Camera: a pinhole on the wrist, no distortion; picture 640 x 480 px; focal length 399.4 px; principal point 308.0 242.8 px. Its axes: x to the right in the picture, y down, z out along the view. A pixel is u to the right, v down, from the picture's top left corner.
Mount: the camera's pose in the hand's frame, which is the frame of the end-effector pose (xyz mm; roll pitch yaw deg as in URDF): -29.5 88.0 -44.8 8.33 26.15 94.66
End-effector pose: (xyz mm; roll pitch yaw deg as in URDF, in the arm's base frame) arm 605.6 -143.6 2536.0 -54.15 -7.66 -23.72
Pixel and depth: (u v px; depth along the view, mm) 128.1 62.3 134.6
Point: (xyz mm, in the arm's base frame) 706.4 -44.4 2520.7
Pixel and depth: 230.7 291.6 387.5
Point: 730.3 224.9 2573.6
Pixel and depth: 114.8 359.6 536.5
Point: 683.1 383.2 2776.0
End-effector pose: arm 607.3 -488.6 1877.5 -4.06 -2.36 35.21
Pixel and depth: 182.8 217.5 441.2
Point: 530.6 -310.3 2271.4
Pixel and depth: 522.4 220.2 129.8
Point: 474.3 -324.7 1900.9
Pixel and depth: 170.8 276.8 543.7
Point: 472.8 -339.1 2390.5
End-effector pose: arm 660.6 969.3 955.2 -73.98 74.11 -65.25
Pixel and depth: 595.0 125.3 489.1
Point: 804.3 1564.3 672.1
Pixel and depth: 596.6 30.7 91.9
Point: 638.7 1144.3 882.4
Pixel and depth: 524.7 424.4 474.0
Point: 851.0 1570.9 1041.0
